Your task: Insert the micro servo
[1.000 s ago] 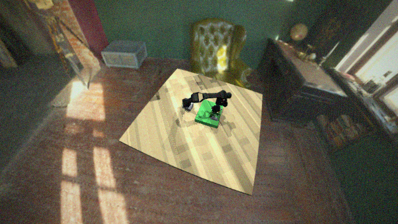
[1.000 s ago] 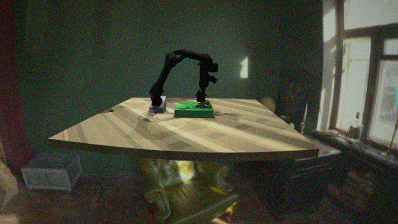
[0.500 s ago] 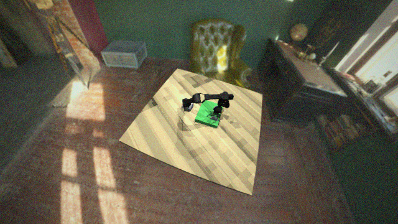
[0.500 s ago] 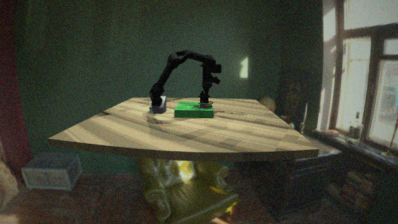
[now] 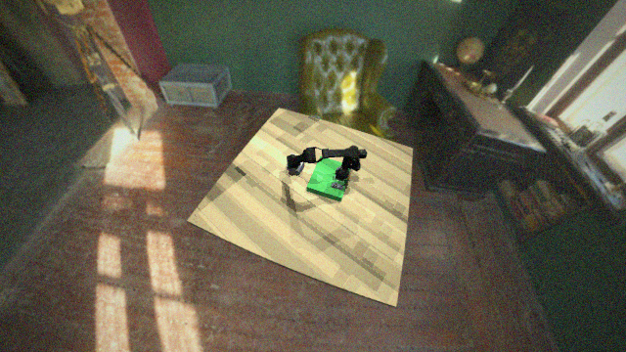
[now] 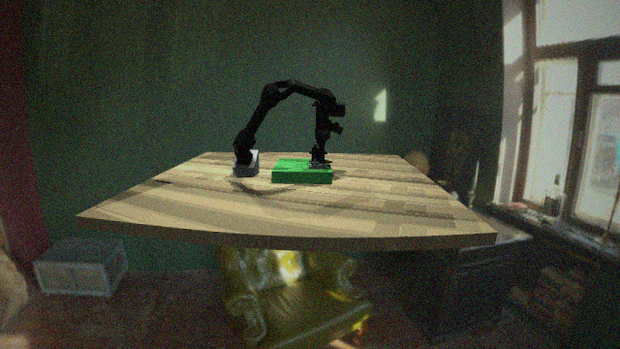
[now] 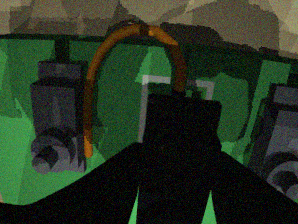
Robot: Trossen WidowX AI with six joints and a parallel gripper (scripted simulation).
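My gripper tip is 120 mm past the green robot deck, 20 mm to the left of it and 80 mm above it.
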